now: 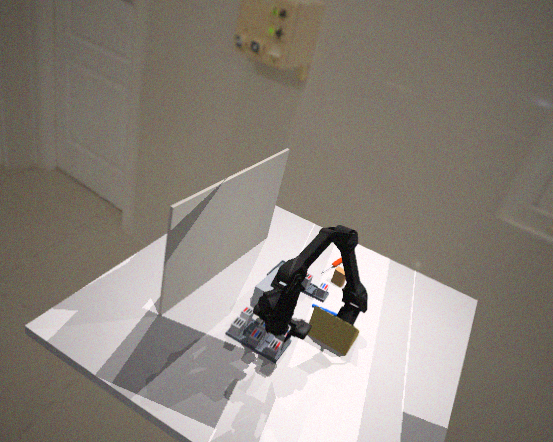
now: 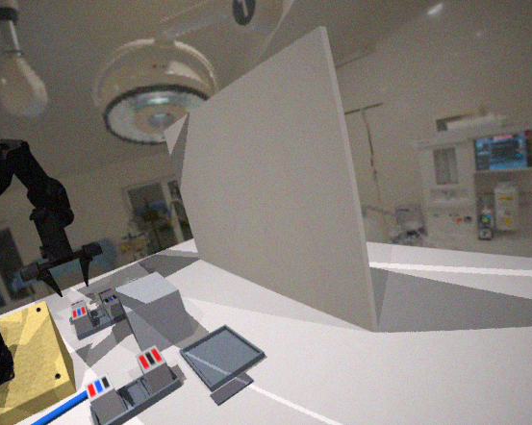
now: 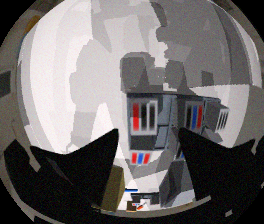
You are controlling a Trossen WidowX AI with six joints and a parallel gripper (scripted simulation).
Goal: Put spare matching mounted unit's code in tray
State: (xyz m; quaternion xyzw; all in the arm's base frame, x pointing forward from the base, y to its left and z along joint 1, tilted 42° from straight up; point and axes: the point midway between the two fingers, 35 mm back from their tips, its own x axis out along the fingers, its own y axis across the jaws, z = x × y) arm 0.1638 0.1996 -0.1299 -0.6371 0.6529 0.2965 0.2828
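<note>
Right now the spare is 40 mm below my gripper tip. Round my gripper tip: blue pen 80 mm behind, 330 mm to the right, 80 mm below; grey box 120 mm ahead, 230 mm to the right, 40 mm below; holder 30 mm ahead, 400 mm to the right, 80 mm below.
</note>
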